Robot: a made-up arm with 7 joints.
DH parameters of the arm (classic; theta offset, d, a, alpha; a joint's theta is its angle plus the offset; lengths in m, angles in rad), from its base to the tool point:
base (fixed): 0 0.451 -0.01 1.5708
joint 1: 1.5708 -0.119 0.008 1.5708
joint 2: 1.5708 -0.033 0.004 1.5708
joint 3: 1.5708 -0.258 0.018 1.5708
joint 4: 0 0.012 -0.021 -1.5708
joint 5: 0 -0.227 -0.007 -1.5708
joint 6: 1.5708 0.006 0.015 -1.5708
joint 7: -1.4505 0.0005 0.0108 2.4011
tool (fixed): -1.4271 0.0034 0 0
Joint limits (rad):
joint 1: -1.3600..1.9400
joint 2: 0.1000..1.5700
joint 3: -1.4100..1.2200
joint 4: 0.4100..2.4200
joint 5: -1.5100..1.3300
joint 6: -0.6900..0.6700
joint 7: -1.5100..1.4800
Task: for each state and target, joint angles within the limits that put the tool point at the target. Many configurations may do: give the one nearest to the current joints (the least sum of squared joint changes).
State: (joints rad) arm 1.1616 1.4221 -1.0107 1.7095 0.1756 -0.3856 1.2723
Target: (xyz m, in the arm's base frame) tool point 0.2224 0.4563 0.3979
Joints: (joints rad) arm 0.9877 1.5700 -1.0921 1.3215 0.1892 -0.3939 1.2573
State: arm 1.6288 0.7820 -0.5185 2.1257 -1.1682 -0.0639 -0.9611
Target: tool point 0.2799 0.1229 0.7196
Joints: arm 1.9247 0.4236 -0.6566 1.2572 -1.1361 -0.0427 -0.9626
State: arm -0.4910 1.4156 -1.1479 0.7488 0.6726 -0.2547 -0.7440
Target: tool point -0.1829 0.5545 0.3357
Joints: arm -0.8999 1.3709 -1.4072 0.5922 0.7046 -0.2345 -0.7415
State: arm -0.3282 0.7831 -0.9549 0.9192 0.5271 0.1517 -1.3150
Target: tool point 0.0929 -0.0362 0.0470
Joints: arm 0.2232 0.1000 -1.3058 1.0078 0.5577 0.1887 -1.2815
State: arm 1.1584 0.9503 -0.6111 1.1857 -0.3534 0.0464 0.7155
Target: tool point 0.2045 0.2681 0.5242
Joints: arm 1.0099 1.4779 -0.5787 2.0403 -0.4144 -0.0451 0.6519
